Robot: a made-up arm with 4 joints.
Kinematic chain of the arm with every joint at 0, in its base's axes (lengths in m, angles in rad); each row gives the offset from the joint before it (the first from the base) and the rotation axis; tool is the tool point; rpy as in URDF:
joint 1: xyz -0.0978 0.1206 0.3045 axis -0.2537 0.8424 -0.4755
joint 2: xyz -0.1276 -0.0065 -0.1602 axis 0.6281 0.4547 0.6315
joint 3: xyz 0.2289 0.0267 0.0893 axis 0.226 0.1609 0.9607
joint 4: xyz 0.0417 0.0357 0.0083 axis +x
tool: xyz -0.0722 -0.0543 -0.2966 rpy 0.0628 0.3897 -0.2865
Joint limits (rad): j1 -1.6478..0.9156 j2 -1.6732..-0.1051 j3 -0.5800..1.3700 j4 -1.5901..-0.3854
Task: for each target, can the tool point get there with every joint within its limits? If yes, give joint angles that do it. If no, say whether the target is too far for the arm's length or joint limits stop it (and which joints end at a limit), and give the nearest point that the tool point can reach.
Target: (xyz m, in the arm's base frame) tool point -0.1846 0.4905 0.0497
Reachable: no: joint limits stop it (at a limit: joint 1, joint 2, joint 3, joint 4) | nearest point -0.1854 0.1355 0.0256 | short by 0.356 m
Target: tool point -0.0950 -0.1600 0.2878
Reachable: yes | joints -0.5007 -1.4646 0.8062 -0.5697
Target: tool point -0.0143 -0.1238 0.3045
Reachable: yes | joints -0.9384 -0.5034 0.0795 -1.3486
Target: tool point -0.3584 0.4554 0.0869
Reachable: no: joint limits stop it (at a limit: joint 2, joint 3, joint 4) | nearest point -0.3694 0.1900 0.2204 | short by 0.297 m
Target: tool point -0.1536 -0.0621 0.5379
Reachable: yes | joints 0.4547 -1.3563 0.7282 -1.1965
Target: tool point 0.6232 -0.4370 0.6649
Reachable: no: too far | nearest point 0.1683 -0.0434 0.4149 | short by 0.651 m
